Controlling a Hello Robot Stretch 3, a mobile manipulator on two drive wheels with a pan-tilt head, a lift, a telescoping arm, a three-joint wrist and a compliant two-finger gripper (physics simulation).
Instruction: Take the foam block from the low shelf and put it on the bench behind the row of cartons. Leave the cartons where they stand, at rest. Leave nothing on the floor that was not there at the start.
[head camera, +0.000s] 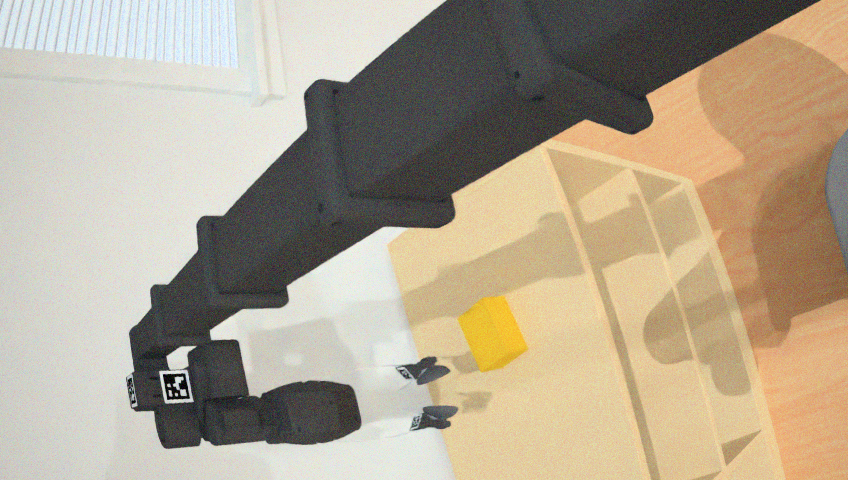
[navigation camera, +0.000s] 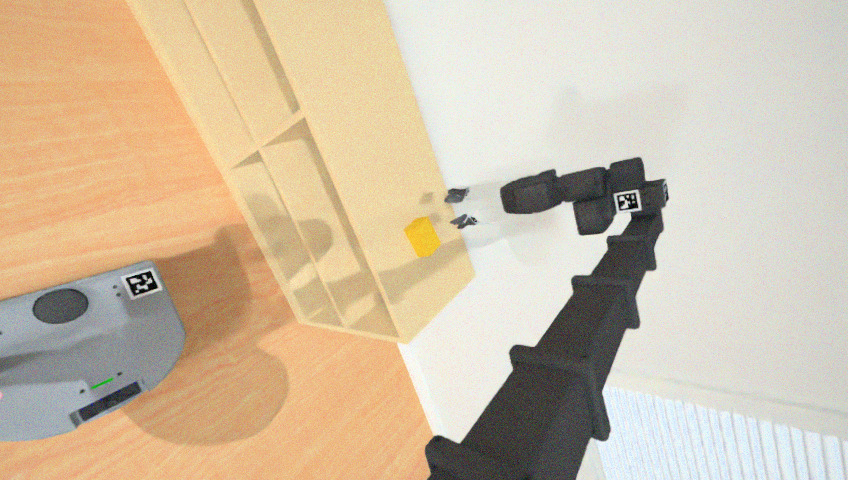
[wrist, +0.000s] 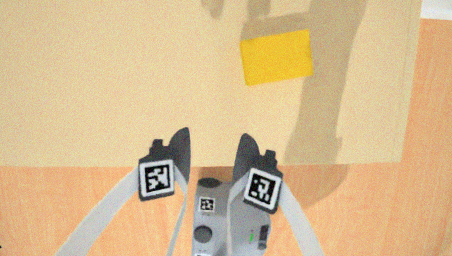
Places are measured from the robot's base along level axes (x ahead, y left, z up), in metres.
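Where they show: gripper, fingertip midpoint: (head camera: 449, 390) (navigation camera: 448, 210); robot's base at its link origin: (navigation camera: 63, 304).
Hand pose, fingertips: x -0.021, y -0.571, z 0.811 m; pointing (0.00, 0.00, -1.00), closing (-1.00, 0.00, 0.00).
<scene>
Things, the pixels of their top centre, and the offset from my fingertips. "pt": a spot on its surface instead. Level surfaces: height alone.
- yellow foam block at its top centre: (head camera: 481, 335) (navigation camera: 428, 236) 0.071 m back, 0.084 m right, 0.155 m down
- low wooden shelf at its surface level: 0.200 m down
- wooden floor at its surface level: 0.810 m down
- slatted window at a spot on its surface: (head camera: 119, 29) pt 0.727 m back, 0.363 m right, 0.314 m up
The yellow foam block (head camera: 492, 333) (navigation camera: 422, 236) (wrist: 276, 57) rests on the top board of the low wooden shelf (head camera: 523, 422) (navigation camera: 357, 89) (wrist: 100, 100), near the wall side. My gripper (head camera: 443, 393) (navigation camera: 453, 209) (wrist: 214, 150) is open, with nothing between its fingers. In the head and navigation views it shows over the shelf's wall-side edge, beside the block and apart from it. In the wrist view the block lies beyond the fingertips, up and to the right. The bench and the cartons do not show in these views.
My extended arm (head camera: 392, 136) (navigation camera: 553, 356) crosses the head and navigation views. The pale wall (head camera: 89, 208) (navigation camera: 743, 148) runs along the shelf's back. My base (navigation camera: 119, 321) (wrist: 210, 215) stands on the wooden floor (head camera: 815, 392) (navigation camera: 89, 107) on the shelf's open side. A slatted window (head camera: 119, 29) (navigation camera: 714, 440) also shows.
</scene>
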